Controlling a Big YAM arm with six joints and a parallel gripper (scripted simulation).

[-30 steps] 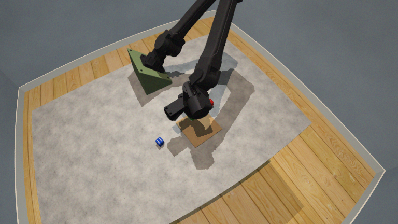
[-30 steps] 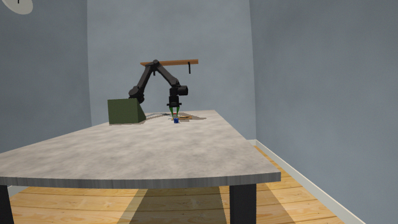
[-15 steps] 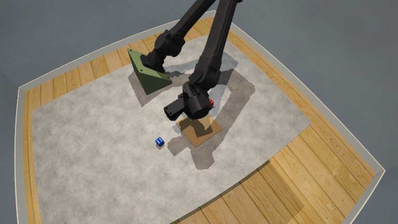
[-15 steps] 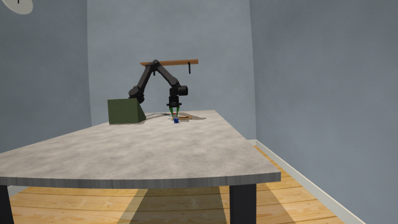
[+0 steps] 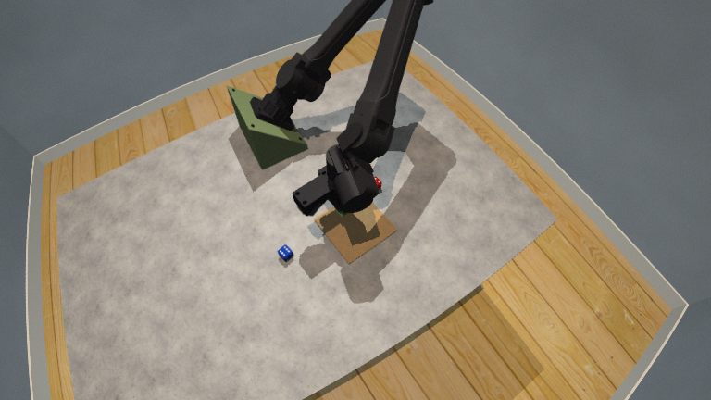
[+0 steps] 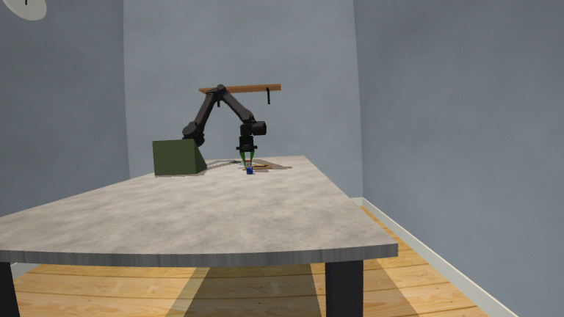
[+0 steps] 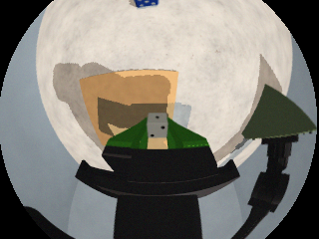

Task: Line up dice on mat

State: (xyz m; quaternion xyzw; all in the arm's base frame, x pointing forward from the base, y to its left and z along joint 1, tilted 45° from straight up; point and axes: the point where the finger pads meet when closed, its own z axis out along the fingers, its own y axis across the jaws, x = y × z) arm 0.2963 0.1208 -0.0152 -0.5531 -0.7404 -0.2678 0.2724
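Now: hand right at the white die. Also, from my hand: red die: 10 cm to the left, 3 cm behind; then tan mat: 5 cm ahead, 1 cm to the left, 1 cm below; then blue die: 16 cm to the right, 5 cm ahead.
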